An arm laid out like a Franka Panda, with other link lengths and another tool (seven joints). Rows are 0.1 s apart.
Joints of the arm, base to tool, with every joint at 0 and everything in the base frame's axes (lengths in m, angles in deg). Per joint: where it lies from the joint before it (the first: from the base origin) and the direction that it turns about. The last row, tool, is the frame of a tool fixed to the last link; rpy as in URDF.
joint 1: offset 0.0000 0.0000 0.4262 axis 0 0 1
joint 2: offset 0.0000 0.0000 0.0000 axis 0 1 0
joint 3: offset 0.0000 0.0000 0.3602 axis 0 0 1
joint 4: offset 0.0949 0.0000 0.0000 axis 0 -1 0
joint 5: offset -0.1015 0.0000 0.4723 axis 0 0 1
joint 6: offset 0.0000 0.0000 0.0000 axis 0 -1 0
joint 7: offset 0.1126 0.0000 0.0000 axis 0 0 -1
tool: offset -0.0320 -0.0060 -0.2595 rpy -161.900 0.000 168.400
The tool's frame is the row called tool.
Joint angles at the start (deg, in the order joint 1, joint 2, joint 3, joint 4, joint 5, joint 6, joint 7):
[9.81, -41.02, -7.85, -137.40, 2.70, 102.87, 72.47]
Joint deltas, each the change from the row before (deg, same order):
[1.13, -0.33, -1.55, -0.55, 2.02, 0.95, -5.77]
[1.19, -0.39, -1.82, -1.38, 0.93, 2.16, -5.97]
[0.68, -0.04, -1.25, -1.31, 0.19, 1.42, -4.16]
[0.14, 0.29, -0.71, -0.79, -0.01, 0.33, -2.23]
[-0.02, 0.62, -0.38, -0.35, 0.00, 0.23, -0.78]
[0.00, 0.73, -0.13, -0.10, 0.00, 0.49, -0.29]
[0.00, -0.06, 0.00, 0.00, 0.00, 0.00, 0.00]
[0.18, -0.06, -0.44, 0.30, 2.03, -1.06, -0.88]
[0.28, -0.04, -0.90, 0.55, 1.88, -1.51, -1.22]
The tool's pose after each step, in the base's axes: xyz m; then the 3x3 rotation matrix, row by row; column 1 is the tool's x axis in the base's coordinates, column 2 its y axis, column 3 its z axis. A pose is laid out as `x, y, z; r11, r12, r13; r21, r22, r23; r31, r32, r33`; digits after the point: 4 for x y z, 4 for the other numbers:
0.4386, 0.0607, 0.5644; -0.2562, 0.9463, -0.1971; 0.9531, 0.2813, 0.1120; 0.1614, -0.1592, -0.9740
0.4400, 0.0588, 0.5573; -0.3477, 0.9216, -0.1724; 0.9211, 0.3701, 0.1210; 0.1753, -0.1167, -0.9776
0.4400, 0.0554, 0.5460; -0.4072, 0.8985, -0.1642; 0.8960, 0.4278, 0.1187; 0.1769, -0.0988, -0.9793
0.4385, 0.0516, 0.5354; -0.4341, 0.8841, -0.1729; 0.8826, 0.4558, 0.1150; 0.1805, -0.1026, -0.9782
0.4392, 0.0491, 0.5272; -0.4390, 0.8795, -0.1838; 0.8792, 0.4626, 0.1139; 0.1852, -0.1116, -0.9764
0.4422, 0.0483, 0.5214; -0.4392, 0.8783, -0.1887; 0.8790, 0.4635, 0.1119; 0.1858, -0.1167, -0.9756
0.4421, 0.0483, 0.5218; -0.4394, 0.8785, -0.1877; 0.8789, 0.4636, 0.1121; 0.1855, -0.1157, -0.9758
0.4386, 0.0536, 0.5258; -0.4447, 0.8731, -0.1997; 0.8673, 0.4755, 0.1476; 0.2238, -0.1076, -0.9687
0.4346, 0.0558, 0.5313; -0.4527, 0.8655, -0.2143; 0.8515, 0.4910, 0.1842; 0.2647, -0.0991, -0.9592

